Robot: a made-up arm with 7 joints. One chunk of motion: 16 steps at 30 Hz.
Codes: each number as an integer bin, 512 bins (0 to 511) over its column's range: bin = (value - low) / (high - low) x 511, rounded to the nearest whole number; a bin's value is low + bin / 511 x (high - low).
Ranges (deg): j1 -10..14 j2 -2..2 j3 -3..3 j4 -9..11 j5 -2..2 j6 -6..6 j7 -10..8
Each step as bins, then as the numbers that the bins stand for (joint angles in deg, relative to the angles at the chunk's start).
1 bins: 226 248 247 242 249 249 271
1 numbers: 0.61 -0.06 -0.10 0.47 -0.05 -0.15 -0.45
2 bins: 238 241 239 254 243 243 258
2 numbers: 1.18 -0.11 -0.19 0.94 -0.10 -0.29 -0.91
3 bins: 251 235 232 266 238 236 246
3 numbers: 1.79 -0.16 -0.28 1.41 -0.14 -0.46 -1.33
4 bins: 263 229 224 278 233 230 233
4 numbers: 2.35 -0.21 -0.37 1.88 -0.18 -0.60 -1.79
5 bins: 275 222 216 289 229 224 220
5 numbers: 2.92 -0.26 -0.46 2.31 -0.21 -0.74 -2.25
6 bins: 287 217 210 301 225 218 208
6 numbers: 3.48 -0.30 -0.53 2.78 -0.24 -0.88 -2.67
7 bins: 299 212 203 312 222 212 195
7 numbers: 4.04 -0.34 -0.62 3.21 -0.26 -1.02 -3.13
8 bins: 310 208 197 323 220 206 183
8 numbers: 4.56 -0.37 -0.69 3.64 -0.28 -1.16 -3.55
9 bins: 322 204 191 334 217 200 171
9 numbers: 5.12 -0.40 -0.76 4.07 -0.30 -1.30 -3.98
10 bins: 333 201 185 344 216 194 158
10 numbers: 5.64 -0.43 -0.83 4.46 -0.31 -1.44 -4.43
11 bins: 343 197 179 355 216 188 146
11 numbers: 6.11 -0.46 -0.90 4.89 -0.31 -1.59 -4.86
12 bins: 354 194 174 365 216 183 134
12 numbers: 6.63 -0.48 -0.96 5.29 -0.31 -1.70 -5.28
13 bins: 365 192 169 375 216 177 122
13 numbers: 7.14 -0.50 -1.02 5.68 -0.31 -1.84 -5.70
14 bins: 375 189 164 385 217 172 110
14 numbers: 7.61 -0.52 -1.07 6.07 -0.30 -1.96 -6.13
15 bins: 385 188 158 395 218 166 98
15 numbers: 8.08 -0.53 -1.14 6.46 -0.29 -2.10 -6.55
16 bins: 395 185 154 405 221 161 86
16 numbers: 8.55 -0.55 -1.19 6.85 -0.27 -2.22 -6.97
